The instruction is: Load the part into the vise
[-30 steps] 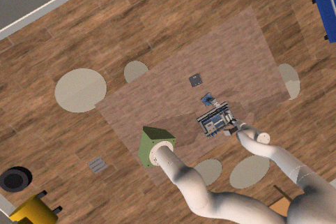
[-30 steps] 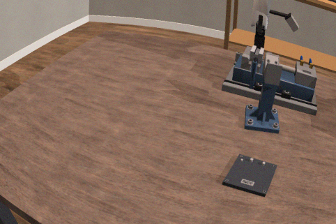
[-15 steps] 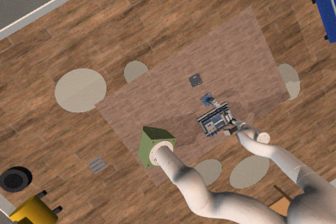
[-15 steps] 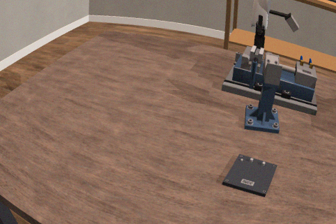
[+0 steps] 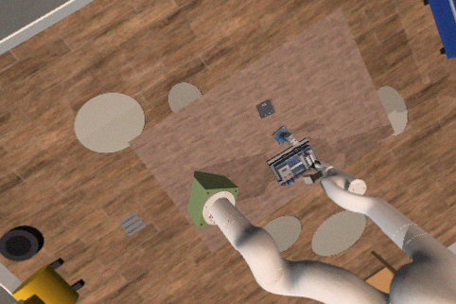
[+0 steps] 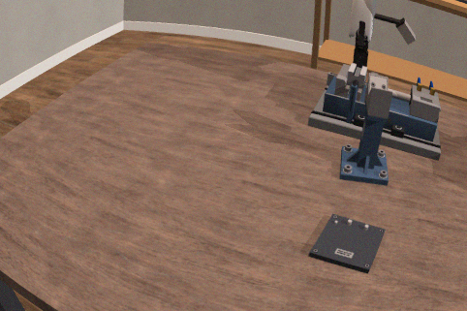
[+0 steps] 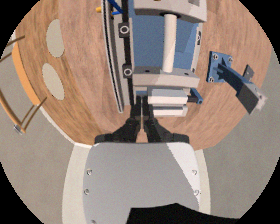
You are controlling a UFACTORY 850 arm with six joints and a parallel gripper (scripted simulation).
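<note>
Right now my hand is 40 mm to the right of the part and 20 mm above it. Also, from my hand: air cylinder 170 mm behind, 20 mm to the left, 40 mm below.
</note>
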